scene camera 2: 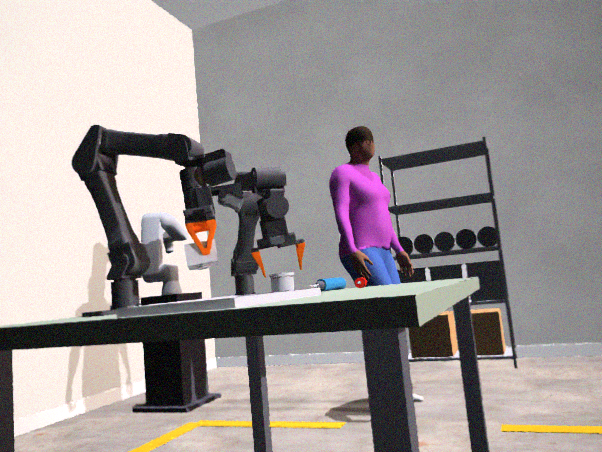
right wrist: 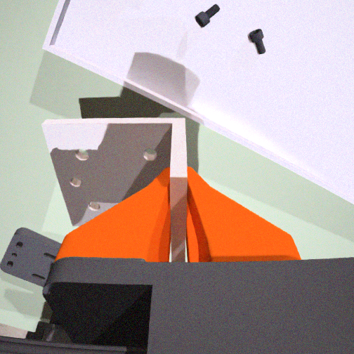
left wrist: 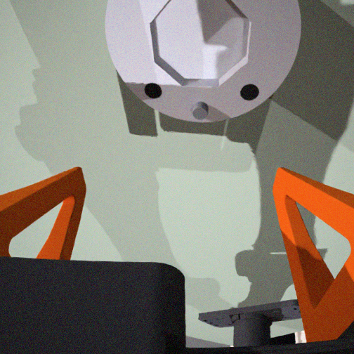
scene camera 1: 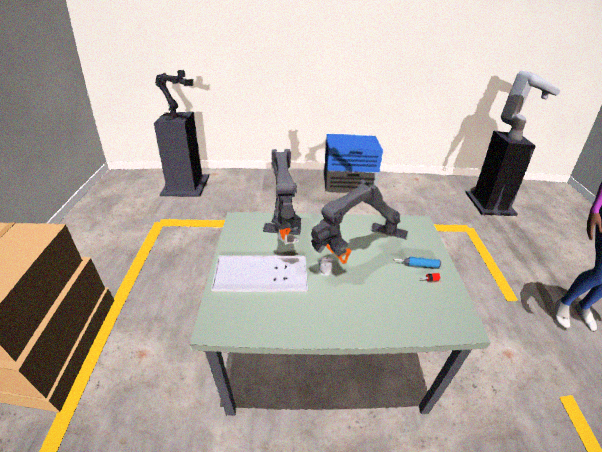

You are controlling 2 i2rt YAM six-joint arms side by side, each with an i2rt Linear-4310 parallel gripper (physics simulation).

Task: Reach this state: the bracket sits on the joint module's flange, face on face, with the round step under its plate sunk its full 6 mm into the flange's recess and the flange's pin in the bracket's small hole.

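Frame: origin at the left arm's base, x ahead, y left, z up, level; millimetres.
Seen in the pictures: left gripper, fingertip midpoint: (scene camera 1: 339, 257); right gripper, fingertip midpoint: (scene camera 2: 206, 255) (scene camera 1: 283, 238); left arm's base, link origin: (scene camera 1: 389, 231).
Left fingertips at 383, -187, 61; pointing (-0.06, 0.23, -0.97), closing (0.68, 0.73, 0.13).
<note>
Pixels of each thing's middle, then the offset from my left fingertips to it, as dx, dy, dz.
- joint module, body centre: (scene camera 2: 282, 284) (scene camera 1: 325, 265) +43, -48, -30
- pale L-shaped bracket, body centre: (scene camera 2: 202, 256) (scene camera 1: 288, 235) -4, -254, +52
- white tray, body centre: (scene camera 2: 234, 300) (scene camera 1: 260, 272) +179, -316, -53
- blue-handled tool, body centre: (scene camera 2: 326, 284) (scene camera 1: 417, 261) -162, +360, -41
- red-handled tool, body centre: (scene camera 2: 359, 282) (scene camera 1: 429, 277) -75, +428, -44
The joint module (scene camera 1: 325, 267) (scene camera 2: 282, 283) (left wrist: 125, 45), a pale round cylinder, stands upright on the table. In the left wrist view its flange shows the central recess (left wrist: 200, 45), two dark holes and the small pin (left wrist: 200, 110) at the near edge. My left gripper (scene camera 1: 339, 254) (scene camera 2: 283, 272) (left wrist: 179, 177) is wide open and empty, just above the module and offset from the flange. My right gripper (scene camera 1: 285, 234) (scene camera 2: 204, 251) (right wrist: 178, 177) is shut on one wall of the pale L-shaped bracket (scene camera 1: 292, 239) (scene camera 2: 192, 257) (right wrist: 125, 160), held in the air apart from the module. Its holed plate shows; the step is hidden.
A white tray (scene camera 1: 240, 275) (scene camera 2: 280, 299) (right wrist: 300, 100) with several black screws (scene camera 1: 276, 268) (right wrist: 206, 16) lies beside the module. A blue-handled tool (scene camera 1: 424, 262) (scene camera 2: 332, 284) and a red-handled tool (scene camera 1: 433, 277) (scene camera 2: 360, 282) lie on the table's right side. A person (scene camera 2: 361, 210) stands beyond the table.
</note>
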